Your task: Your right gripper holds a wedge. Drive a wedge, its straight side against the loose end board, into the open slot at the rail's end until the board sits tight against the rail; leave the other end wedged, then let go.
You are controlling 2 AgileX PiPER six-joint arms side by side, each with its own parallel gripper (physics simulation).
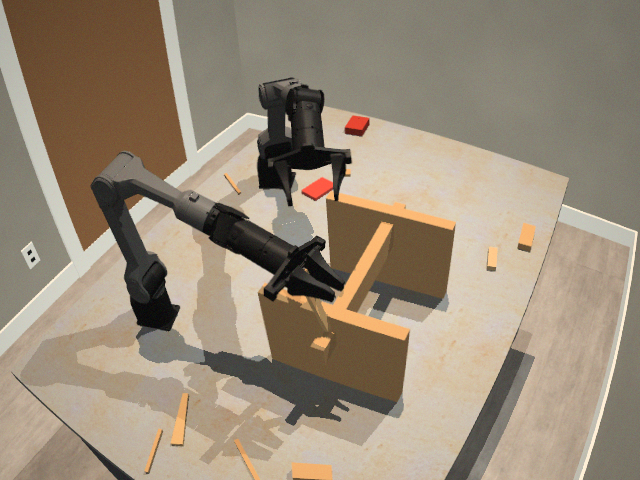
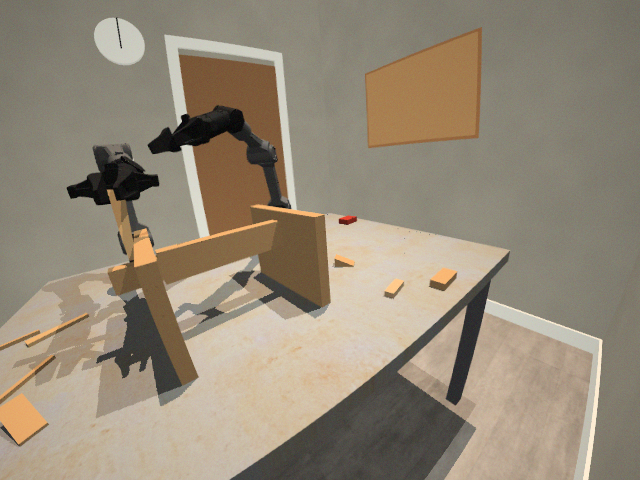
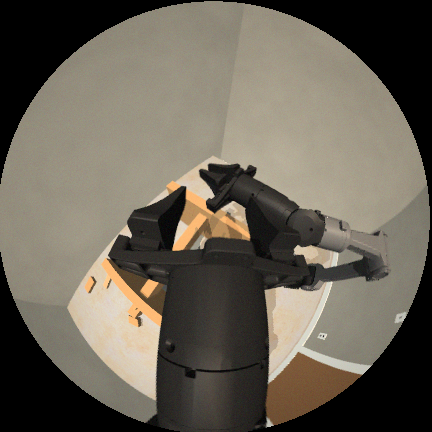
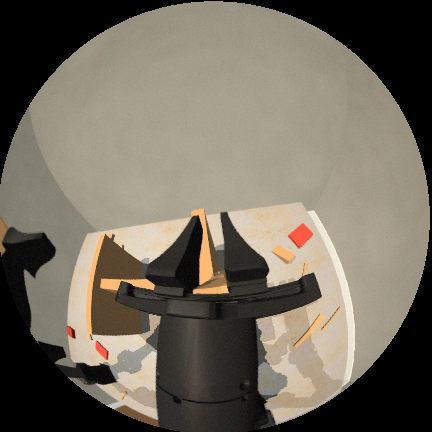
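My right gripper (image 1: 337, 291) (image 2: 114, 187) (image 4: 210, 220) is shut on a long tan wedge (image 1: 321, 317) (image 2: 121, 217) (image 4: 206, 250) above the near end board (image 1: 356, 361) (image 2: 168, 330). The wedge slopes down along the board's outer face to the rail end (image 1: 320, 343) (image 2: 118, 281) that sticks out there. Its lower tip is at that end; how deep it sits in the slot cannot be told. The rail (image 1: 367, 260) (image 2: 217, 242) runs to the far end board (image 1: 418, 248) (image 2: 289, 248). My left gripper (image 1: 313, 200) is open and empty, near the far board's top corner.
Several loose wood pieces lie around: a long wedge (image 1: 179, 421), a thin strip (image 1: 154, 450), a block (image 1: 311, 471), and small blocks (image 1: 492, 258) (image 1: 526, 236) at the right. Red blocks (image 1: 356, 125) (image 1: 317, 188) lie near the left arm.
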